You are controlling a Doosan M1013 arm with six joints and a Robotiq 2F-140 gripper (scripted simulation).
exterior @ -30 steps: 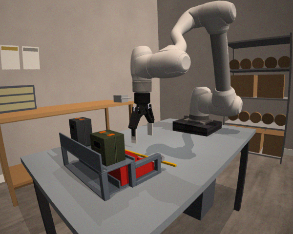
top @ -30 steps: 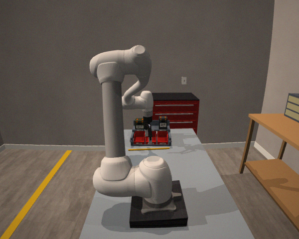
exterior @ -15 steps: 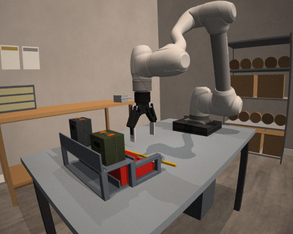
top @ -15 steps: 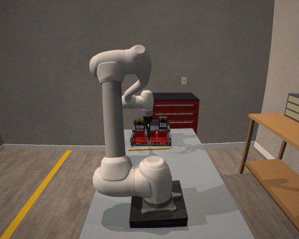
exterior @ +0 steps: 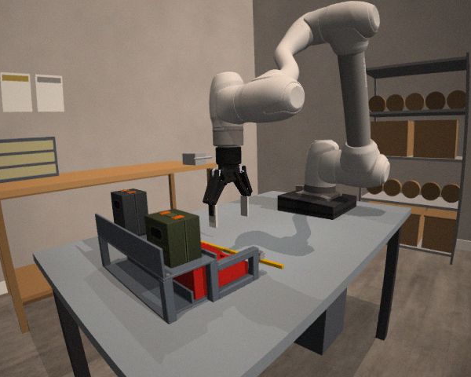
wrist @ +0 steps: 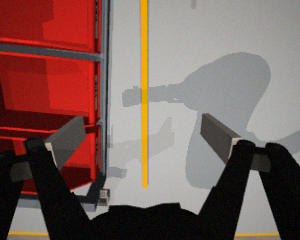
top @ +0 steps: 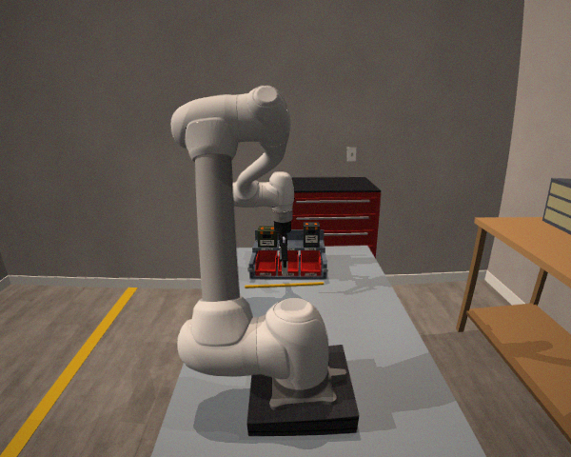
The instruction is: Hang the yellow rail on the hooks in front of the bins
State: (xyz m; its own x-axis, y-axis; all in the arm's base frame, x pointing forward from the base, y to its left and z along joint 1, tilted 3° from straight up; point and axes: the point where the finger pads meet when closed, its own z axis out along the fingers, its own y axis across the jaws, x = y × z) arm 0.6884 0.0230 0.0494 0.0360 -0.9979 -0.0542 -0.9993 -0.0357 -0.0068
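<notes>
My hand is 110 mm above the yellow rail. The rest, counted from my hand: green box (270 mm ahead, 80 mm to the left, 30 mm above); dark box (250 mm ahead, 150 mm to the right, 50 mm above).
</notes>
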